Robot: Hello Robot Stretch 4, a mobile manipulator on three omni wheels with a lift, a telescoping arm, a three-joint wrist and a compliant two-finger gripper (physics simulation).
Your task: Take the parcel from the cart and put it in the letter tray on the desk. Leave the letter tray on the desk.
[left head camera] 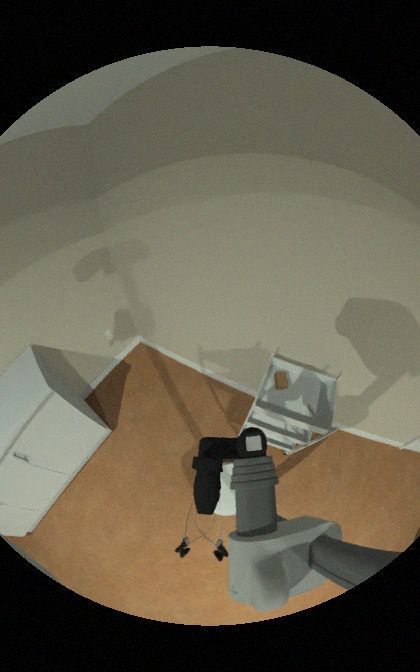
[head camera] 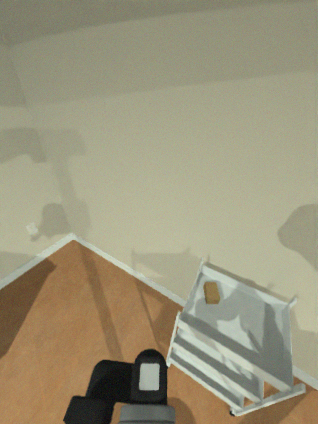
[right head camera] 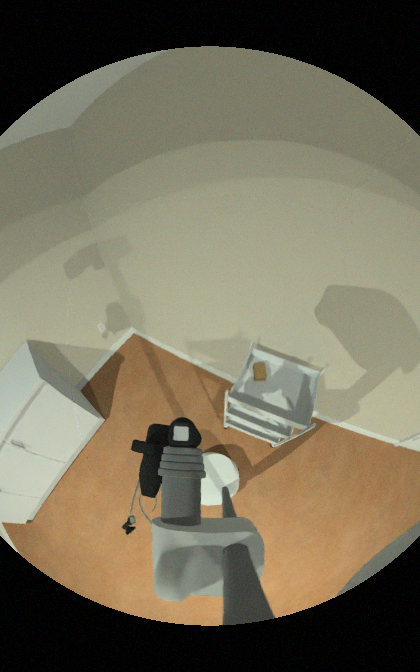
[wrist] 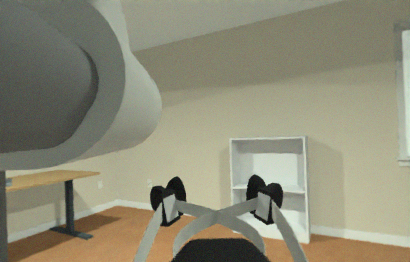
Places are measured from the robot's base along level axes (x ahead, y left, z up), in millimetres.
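Pixels of known places: gripper, fingertip midpoint: (wrist: 215,191).
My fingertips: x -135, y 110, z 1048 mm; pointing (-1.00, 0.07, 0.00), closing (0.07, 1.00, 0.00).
Behind a point stands the place of what it marks.
The parcel (head camera: 211,293) @(x 562, y -294, z 685 mm) (left head camera: 281,380) (right head camera: 259,371) is a small brown block on the top tray of the white cart (head camera: 235,325) @(x 441, y -389, z 635 mm) (left head camera: 300,400) (right head camera: 277,398), near its back left corner. My gripper (left head camera: 201,548) (wrist: 215,191) @(x -135, y 110, z 1048 mm) is open and empty, with its two black fingertips wide apart. It points away from the cart, and the cart stands beyond the arm and wrist. In the wrist view, part of the wooden desk (wrist: 55,176) @(x -2661, y -1416, z 693 mm) shows far off at the left. A small grey-blue thing at the frame's left edge lies on it; whether this is the letter tray I cannot tell.
A white cabinet (left head camera: 60,440) (right head camera: 55,430) stands to the left of the cart. The cart stands close to the wall. In the wrist view, a white bookshelf (wrist: 307,200) @(x -2348, y 1188, z 397 mm) stands against the far wall and a window frame (wrist: 400,100) @(x -2160, y 2027, z 1342 mm) shows at the right.
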